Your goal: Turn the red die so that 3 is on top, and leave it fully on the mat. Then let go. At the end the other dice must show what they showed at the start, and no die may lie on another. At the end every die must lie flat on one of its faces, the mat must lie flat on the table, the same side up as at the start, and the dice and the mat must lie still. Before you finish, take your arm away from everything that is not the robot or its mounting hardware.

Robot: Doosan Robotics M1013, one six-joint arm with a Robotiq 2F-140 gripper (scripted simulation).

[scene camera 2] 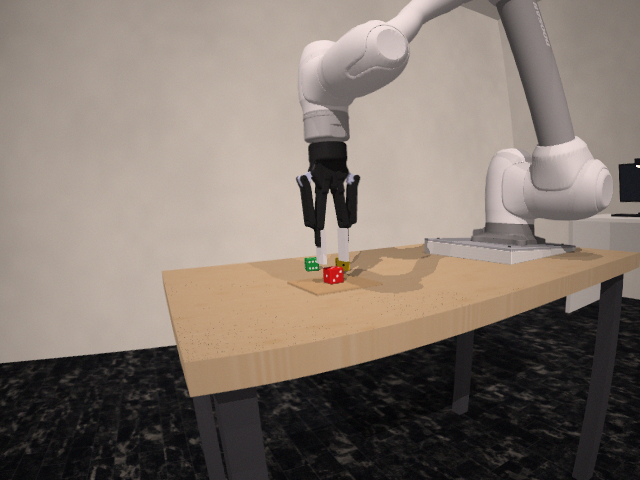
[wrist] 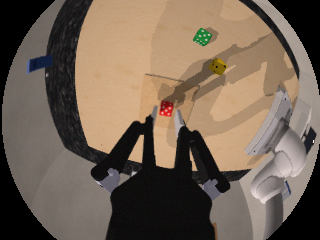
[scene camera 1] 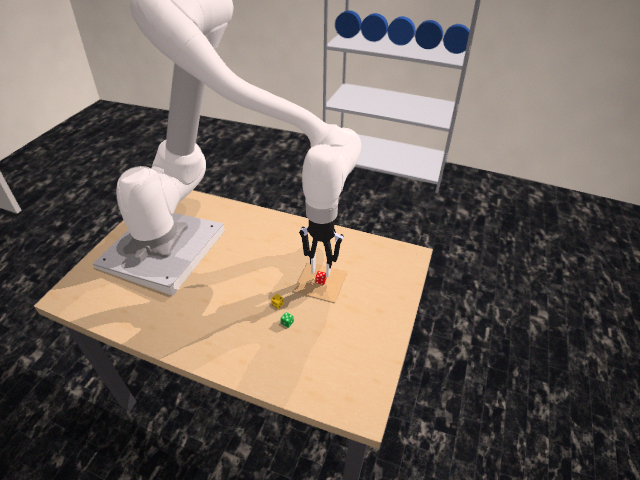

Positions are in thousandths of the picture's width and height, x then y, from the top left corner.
My gripper shows in scene camera 2 (521,547), in the wrist view (520,469) and in scene camera 1 (501,568).
